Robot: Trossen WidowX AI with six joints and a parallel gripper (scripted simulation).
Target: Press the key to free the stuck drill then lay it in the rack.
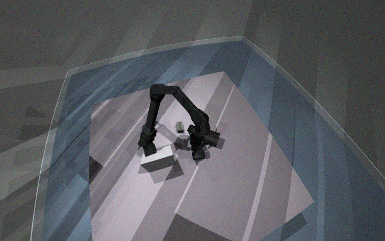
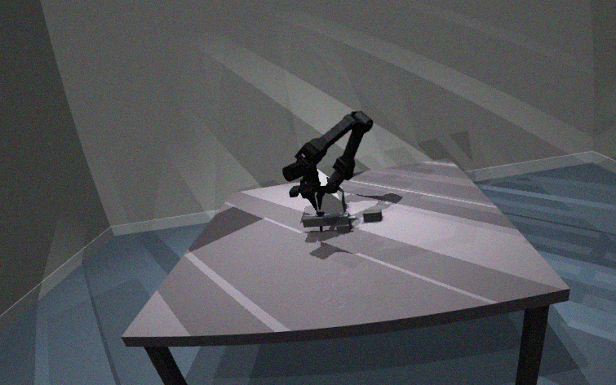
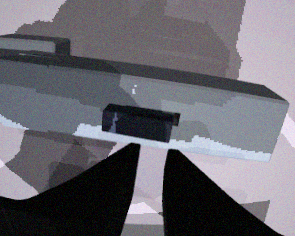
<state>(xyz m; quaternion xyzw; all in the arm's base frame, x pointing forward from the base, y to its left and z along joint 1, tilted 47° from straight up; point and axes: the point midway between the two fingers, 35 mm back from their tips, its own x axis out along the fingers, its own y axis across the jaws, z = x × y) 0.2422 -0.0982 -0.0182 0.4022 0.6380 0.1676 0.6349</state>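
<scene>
Right now my gripper tip is 10 mm short of the small dark piece and 40 mm above it. Also, from my gripper tip: grey bar (20 mm ahead, 30 mm to the left, 50 mm below); then yellowish key (30 mm ahead, 70 mm to the left, 40 mm below); then rack (10 mm behind, 210 mm to the left, 70 mm below).
</scene>
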